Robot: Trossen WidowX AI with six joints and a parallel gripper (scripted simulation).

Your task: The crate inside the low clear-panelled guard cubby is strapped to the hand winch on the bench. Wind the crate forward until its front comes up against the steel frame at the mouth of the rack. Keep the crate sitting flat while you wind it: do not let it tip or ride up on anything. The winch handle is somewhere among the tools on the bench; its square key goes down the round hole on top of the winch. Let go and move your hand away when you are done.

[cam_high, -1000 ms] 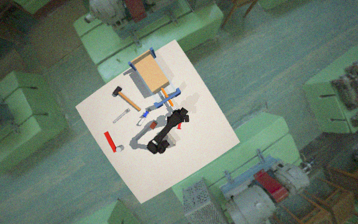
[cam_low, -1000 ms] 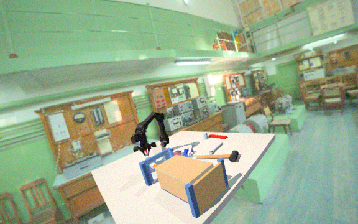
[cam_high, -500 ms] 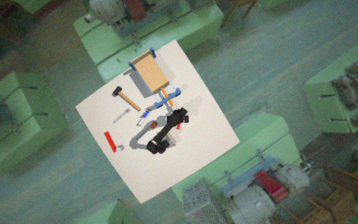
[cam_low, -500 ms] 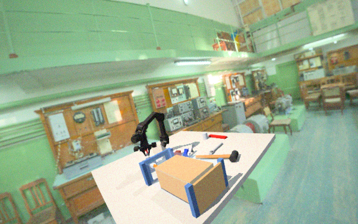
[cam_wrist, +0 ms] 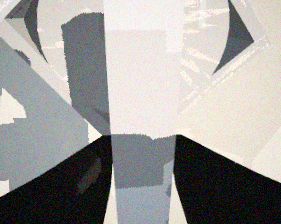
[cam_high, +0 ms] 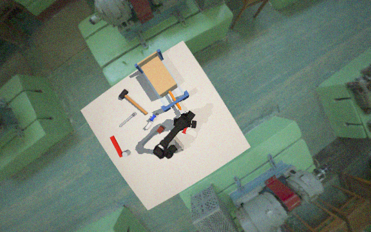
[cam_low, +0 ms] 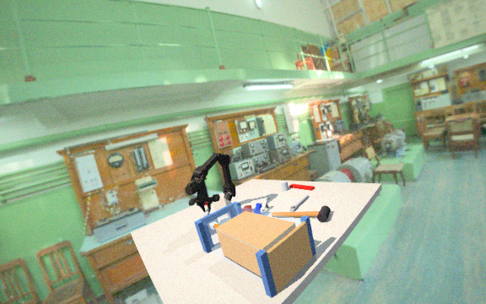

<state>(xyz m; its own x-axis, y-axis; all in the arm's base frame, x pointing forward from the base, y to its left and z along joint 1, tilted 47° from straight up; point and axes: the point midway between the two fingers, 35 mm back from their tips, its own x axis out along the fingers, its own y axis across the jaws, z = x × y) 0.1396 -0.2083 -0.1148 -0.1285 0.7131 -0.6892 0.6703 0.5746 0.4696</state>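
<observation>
My gripper tip is now 4 cm past the red knob, 4 cm to the right of it and 4 cm below it. Round my gripper tip: blue steel frame (20 cm ahead, 4 cm to the right); then blue knob (21 cm ahead, 23 cm to the left, 6 cm below); then winch (2 cm ahead, 4 cm to the right, 7 cm below).
</observation>
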